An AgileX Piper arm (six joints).
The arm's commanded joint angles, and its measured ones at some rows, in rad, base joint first. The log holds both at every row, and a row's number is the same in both.
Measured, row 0:
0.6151, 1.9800, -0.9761, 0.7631, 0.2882, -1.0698
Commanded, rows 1 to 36:
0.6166, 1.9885, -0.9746, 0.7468, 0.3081, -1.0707
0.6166, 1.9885, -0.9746, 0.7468, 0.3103, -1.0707
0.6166, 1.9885, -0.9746, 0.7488, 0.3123, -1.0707
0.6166, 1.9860, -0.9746, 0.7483, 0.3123, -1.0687
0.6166, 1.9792, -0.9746, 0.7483, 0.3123, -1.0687
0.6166, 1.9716, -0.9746, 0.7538, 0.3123, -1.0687
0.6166, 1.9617, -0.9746, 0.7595, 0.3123, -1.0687
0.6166, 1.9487, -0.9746, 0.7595, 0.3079, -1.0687
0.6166, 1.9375, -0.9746, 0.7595, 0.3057, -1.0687
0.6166, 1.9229, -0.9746, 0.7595, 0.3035, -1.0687
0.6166, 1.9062, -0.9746, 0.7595, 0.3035, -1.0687
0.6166, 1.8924, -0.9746, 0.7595, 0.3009, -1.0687
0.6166, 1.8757, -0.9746, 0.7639, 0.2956, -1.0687
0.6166, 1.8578, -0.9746, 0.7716, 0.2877, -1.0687
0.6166, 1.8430, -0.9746, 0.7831, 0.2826, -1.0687
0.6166, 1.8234, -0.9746, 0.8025, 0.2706, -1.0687
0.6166, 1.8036, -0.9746, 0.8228, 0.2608, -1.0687
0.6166, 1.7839, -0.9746, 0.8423, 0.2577, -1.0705
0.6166, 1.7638, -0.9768, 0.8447, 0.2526, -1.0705
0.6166, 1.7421, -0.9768, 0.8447, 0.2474, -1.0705
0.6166, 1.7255, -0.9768, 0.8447, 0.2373, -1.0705
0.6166, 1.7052, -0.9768, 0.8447, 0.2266, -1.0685
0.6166, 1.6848, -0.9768, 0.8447, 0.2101, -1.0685
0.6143, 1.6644, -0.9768, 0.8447, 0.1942, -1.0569
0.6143, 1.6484, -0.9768, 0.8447, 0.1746, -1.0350
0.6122, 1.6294, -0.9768, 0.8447, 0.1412, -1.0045
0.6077, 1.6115, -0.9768, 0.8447, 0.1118, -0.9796
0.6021, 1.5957, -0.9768, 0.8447, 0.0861, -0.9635
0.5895, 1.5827, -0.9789, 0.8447, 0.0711, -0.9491
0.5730, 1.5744, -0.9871, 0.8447, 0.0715, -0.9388
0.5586, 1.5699, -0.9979, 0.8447, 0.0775, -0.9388
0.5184, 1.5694, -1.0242, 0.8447, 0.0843, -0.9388
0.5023, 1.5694, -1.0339, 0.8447, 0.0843, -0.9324
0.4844, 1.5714, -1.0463, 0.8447, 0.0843, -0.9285
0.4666, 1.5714, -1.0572, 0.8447, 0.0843, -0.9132
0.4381, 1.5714, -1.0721, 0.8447, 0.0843, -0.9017
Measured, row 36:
0.5082, 1.5803, -1.0264, 0.8415, 0.1026, -0.9412
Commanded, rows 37 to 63:
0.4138, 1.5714, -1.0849, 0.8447, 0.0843, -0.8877
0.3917, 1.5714, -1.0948, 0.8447, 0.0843, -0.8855
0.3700, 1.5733, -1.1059, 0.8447, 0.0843, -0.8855
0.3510, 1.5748, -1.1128, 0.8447, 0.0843, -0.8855
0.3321, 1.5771, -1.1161, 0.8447, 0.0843, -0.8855
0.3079, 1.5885, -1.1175, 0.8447, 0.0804, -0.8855
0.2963, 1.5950, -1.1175, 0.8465, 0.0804, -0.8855
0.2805, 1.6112, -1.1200, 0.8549, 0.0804, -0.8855
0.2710, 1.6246, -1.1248, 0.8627, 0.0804, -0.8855
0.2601, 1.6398, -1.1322, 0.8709, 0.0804, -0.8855
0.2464, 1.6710, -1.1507, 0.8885, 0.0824, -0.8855
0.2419, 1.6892, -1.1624, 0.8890, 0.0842, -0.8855
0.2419, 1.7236, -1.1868, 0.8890, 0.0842, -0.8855
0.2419, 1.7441, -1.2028, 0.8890, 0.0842, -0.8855
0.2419, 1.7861, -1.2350, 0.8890, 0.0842, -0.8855
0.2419, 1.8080, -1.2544, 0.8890, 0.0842, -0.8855
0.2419, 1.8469, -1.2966, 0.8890, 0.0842, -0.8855
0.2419, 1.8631, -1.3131, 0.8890, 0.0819, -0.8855
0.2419, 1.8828, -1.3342, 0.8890, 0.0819, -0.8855
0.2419, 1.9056, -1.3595, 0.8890, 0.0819, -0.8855
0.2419, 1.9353, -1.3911, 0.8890, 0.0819, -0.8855
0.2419, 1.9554, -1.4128, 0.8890, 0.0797, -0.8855
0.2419, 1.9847, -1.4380, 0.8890, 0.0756, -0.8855
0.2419, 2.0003, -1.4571, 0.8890, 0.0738, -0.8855
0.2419, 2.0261, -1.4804, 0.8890, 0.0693, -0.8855
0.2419, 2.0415, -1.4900, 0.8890, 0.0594, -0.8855
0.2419, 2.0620, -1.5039, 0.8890, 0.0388, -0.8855
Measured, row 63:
0.2456, 2.0110, -1.4577, 0.8863, 0.0863, -0.8866
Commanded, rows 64 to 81:
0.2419, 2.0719, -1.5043, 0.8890, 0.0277, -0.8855
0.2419, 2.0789, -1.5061, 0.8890, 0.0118, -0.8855
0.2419, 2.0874, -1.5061, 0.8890, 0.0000, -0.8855
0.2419, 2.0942, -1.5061, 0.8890, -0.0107, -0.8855
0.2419, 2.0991, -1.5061, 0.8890, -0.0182, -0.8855
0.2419, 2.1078, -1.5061, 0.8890, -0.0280, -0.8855
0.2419, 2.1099, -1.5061, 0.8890, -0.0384, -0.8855
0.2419, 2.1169, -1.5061, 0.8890, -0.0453, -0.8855
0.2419, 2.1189, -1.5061, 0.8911, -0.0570, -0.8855
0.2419, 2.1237, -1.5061, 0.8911, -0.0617, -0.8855
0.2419, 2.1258, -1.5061, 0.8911, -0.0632, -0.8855
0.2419, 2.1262, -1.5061, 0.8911, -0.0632, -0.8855
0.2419, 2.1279, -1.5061, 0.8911, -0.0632, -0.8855
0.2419, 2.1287, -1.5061, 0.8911, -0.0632, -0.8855
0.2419, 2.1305, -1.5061, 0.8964, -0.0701, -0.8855
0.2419, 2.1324, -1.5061, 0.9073, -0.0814, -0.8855
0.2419, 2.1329, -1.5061, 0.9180, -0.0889, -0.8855
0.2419, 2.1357, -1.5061, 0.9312, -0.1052, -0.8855
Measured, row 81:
0.2456, 2.1327, -1.4990, 0.8953, -0.0497, -0.8866
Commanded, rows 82 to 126:
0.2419, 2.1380, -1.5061, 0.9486, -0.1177, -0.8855
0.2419, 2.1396, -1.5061, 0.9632, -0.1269, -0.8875
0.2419, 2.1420, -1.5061, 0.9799, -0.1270, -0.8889
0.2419, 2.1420, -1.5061, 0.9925, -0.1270, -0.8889
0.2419, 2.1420, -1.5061, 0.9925, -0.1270, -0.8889
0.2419, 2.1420, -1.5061, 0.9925, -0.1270, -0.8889
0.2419, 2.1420, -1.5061, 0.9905, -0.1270, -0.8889
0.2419, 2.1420, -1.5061, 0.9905, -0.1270, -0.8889
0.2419, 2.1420, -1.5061, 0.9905, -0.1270, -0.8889
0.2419, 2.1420, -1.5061, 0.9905, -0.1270, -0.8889
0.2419, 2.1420, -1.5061, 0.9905, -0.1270, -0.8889
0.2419, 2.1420, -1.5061, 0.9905, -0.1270, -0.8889
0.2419, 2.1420, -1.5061, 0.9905, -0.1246, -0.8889
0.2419, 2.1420, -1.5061, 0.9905, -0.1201, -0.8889
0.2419, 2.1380, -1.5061, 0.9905, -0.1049, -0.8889
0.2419, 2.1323, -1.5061, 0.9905, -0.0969, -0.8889
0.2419, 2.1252, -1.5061, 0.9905, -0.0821, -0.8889
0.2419, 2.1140, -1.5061, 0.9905, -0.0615, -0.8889
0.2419, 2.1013, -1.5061, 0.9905, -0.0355, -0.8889
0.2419, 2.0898, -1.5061, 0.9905, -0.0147, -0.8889
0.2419, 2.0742, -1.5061, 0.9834, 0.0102, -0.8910
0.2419, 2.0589, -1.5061, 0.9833, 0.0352, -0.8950
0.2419, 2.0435, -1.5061, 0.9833, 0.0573, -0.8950
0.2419, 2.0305, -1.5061, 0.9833, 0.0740, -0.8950
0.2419, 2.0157, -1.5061, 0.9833, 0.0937, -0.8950
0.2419, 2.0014, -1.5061, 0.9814, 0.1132, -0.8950
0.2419, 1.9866, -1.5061, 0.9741, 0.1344, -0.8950
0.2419, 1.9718, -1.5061, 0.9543, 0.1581, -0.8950
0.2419, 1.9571, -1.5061, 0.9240, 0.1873, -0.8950
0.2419, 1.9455, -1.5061, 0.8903, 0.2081, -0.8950
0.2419, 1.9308, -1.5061, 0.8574, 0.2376, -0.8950
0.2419, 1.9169, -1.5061, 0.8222, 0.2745, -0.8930
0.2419, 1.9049, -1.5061, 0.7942, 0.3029, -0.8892
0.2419, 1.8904, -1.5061, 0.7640, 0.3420, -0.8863
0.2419, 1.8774, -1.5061, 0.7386, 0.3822, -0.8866
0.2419, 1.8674, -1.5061, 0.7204, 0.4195, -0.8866
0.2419, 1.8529, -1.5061, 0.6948, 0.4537, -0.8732
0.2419, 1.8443, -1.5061, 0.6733, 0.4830, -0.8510
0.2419, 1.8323, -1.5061, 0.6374, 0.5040, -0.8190
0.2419, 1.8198, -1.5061, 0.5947, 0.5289, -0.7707
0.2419, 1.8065, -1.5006, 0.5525, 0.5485, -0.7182
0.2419, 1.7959, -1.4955, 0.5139, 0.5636, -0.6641
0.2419, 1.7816, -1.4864, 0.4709, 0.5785, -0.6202
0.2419, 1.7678, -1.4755, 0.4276, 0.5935, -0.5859
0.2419, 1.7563, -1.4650, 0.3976, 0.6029, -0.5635
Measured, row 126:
0.2456, 1.8071, -1.4943, 0.5518, 0.5422, -0.7014
